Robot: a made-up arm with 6 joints. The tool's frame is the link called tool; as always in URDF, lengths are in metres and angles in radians. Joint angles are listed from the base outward. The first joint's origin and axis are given. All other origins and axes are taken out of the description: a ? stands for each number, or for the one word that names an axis. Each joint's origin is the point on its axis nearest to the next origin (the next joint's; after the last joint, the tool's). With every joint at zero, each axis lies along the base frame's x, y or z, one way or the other. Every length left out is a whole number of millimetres.
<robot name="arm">
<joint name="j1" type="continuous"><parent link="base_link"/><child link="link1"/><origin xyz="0 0 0.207" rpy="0 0 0"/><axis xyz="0 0 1"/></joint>
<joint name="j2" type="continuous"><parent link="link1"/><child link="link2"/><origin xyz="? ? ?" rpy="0 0 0"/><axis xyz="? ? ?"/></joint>
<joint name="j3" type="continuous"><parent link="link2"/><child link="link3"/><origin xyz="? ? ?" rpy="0 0 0"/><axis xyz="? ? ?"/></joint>
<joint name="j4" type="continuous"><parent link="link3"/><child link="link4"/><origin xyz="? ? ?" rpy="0 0 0"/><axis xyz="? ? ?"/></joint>
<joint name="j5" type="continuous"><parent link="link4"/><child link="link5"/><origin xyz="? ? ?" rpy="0 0 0"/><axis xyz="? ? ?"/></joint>
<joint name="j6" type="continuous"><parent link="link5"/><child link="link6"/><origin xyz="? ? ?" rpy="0 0 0"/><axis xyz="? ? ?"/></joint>
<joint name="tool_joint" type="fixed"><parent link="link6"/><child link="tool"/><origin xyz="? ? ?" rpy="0 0 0"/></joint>
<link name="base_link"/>
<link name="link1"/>
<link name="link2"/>
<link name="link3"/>
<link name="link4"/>
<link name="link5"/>
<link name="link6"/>
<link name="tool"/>
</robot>
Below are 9 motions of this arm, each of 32 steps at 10 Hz.
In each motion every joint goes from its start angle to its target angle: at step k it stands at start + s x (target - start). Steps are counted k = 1, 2, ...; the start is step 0. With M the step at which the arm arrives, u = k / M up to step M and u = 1 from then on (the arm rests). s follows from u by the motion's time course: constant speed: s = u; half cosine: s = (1 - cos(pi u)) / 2; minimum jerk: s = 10 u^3 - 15 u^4 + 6 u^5.
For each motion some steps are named. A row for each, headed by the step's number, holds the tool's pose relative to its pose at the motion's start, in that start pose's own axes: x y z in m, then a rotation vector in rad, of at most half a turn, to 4 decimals.
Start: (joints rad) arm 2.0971 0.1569 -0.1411 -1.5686 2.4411 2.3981
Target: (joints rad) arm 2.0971 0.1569 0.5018 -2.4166 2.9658 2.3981
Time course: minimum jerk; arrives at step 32
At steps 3, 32:
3: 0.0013 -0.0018 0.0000 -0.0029 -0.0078 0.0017
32: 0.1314 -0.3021 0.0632 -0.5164 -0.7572 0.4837

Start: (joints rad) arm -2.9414 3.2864 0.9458 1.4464 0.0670 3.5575
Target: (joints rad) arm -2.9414 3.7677 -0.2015 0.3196 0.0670 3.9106
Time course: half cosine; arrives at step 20
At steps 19, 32:
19: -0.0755 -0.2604 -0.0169 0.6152 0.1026 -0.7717
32: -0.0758 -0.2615 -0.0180 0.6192 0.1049 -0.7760

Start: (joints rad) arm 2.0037 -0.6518 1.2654 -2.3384 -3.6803 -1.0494
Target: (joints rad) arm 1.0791 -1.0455 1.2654 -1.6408 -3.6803 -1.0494
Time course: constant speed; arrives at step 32
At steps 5, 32:
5: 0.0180 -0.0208 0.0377 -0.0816 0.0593 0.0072
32: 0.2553 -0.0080 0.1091 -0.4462 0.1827 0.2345

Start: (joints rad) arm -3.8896 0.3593 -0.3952 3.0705 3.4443 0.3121
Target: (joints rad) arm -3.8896 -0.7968 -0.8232 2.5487 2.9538 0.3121
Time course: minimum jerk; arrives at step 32
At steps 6, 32:
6: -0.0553 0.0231 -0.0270 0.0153 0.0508 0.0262
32: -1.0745 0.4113 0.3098 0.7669 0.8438 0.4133

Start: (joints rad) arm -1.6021 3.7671 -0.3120 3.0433 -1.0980 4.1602
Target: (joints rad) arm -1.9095 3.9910 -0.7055 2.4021 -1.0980 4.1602
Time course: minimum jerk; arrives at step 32
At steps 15, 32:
15: 0.0389 0.0232 -0.0270 -0.0025 -0.1511 -0.0856
32: 0.0832 0.0417 -0.0796 0.0046 -0.3549 -0.1505

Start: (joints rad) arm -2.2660 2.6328 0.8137 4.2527 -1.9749 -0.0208
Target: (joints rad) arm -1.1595 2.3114 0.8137 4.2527 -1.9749 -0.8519
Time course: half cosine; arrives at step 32
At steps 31, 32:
31: 0.0155 -0.1177 0.1775 -1.1035 -0.2125 -0.4818
32: 0.0158 -0.1176 0.1783 -1.1059 -0.2146 -0.4825

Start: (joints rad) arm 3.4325 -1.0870 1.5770 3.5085 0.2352 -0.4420
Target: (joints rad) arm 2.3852 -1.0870 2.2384 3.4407 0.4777 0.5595
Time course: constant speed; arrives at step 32
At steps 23, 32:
23: -0.2585 0.1184 -0.1297 -0.3824 -0.1236 -0.0699
32: -0.2884 0.2157 -0.2244 -0.5760 -0.0626 -0.0888

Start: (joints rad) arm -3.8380 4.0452 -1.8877 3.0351 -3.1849 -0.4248
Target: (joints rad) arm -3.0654 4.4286 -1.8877 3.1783 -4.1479 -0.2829
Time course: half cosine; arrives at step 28
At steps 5, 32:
5: 0.0090 -0.0040 0.0123 -0.0053 -0.1098 0.0375
32: 0.0744 0.0530 0.1229 0.1563 -1.3018 0.7990

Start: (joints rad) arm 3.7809 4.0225 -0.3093 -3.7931 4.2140 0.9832
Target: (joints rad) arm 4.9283 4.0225 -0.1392 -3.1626 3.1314 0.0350
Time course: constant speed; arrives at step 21
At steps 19, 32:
19: 0.4202 0.4205 0.2407 -0.4175 -1.2430 -0.1753
32: 0.4489 0.4886 0.2396 -0.3390 -1.3858 -0.1683

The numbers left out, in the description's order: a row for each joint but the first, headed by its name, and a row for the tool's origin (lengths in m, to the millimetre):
j2: xyz 0 0.027 0, axis 0 1 0
j3: xyz 0 0 0.418, axis 0 1 0
j4: xyz 0 0 0.612, axis 0 0 1
j5: xyz 0 0 0, axis 0 1 0
j6: xyz 0 0 0.08, axis 0 0 1
tool: xyz 0 0 0

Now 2 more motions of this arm.
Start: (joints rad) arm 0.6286 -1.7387 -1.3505 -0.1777 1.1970 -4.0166
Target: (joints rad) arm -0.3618 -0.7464 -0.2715 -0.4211 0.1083 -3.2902
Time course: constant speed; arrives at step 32
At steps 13, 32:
13: 0.0197 -0.6563 0.1416 0.5379 0.0380 0.1394
32: -0.2494 -1.4147 -0.6156 1.4206 0.1279 0.0454

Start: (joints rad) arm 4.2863 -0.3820 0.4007 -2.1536 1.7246 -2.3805
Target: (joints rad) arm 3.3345 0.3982 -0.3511 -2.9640 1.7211 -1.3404
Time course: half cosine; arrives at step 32
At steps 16, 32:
16: -0.0533 -0.0793 -0.1186 -0.4612 0.7582 0.6015
32: -0.1776 -0.1696 -0.1071 -0.5200 1.7730 0.9678

